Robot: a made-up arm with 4 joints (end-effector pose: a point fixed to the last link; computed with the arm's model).
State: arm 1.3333 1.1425 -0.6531 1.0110
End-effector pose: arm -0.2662 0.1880 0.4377 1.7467 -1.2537 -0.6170
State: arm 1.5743 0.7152 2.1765 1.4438
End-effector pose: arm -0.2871 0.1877 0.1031 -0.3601 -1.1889 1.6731
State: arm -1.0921 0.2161 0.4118 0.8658
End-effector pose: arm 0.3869 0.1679 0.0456 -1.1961 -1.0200 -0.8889
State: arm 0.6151 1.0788 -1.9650 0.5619
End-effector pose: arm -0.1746 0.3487 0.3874 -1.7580 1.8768 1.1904
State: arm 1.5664 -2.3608 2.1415 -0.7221
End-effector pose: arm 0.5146 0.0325 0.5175 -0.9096 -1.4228 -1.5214
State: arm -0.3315 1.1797 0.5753 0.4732
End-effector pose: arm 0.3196 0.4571 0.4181 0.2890 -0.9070 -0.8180
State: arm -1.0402 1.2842 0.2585 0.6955
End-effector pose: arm 0.4696 0.1873 0.4732 -0.2009 -1.4168 -1.6927
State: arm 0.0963 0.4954 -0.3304 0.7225
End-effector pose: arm 0.1078 0.4733 0.2119 0.3374 -1.9710 -0.3178
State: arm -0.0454 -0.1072 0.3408 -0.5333
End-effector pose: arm 0.1530 0.2943 -0.1065 -0.4181 -0.2070 0.0553
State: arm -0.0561 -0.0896 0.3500 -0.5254
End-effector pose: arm 0.1554 0.3007 -0.1028 -0.4067 -0.2052 0.0390
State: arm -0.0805 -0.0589 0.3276 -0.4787
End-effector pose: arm 0.1639 0.3129 -0.0930 -0.3820 -0.2637 0.0244
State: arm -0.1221 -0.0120 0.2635 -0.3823
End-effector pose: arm 0.1809 0.3312 -0.0739 -0.3422 -0.4031 0.0059
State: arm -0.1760 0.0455 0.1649 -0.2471
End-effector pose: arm 0.2041 0.3514 -0.0453 -0.2959 -0.6110 -0.0264
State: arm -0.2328 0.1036 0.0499 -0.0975
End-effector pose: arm 0.2278 0.3681 -0.0109 -0.2546 -0.8512 -0.0757
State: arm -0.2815 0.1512 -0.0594 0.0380
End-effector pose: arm 0.2460 0.3782 0.0217 -0.2263 -1.0762 -0.1307
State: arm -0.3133 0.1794 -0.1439 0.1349
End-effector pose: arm 0.2557 0.3826 0.0443 -0.2110 -1.2437 -0.1710
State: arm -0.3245 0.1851 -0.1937 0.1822
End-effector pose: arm 0.2575 0.3832 0.0534 -0.2046 -1.3326 -0.1821
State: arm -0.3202 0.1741 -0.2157 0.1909
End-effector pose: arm 0.2545 0.3818 0.0519 -0.2030 -1.3593 -0.1676
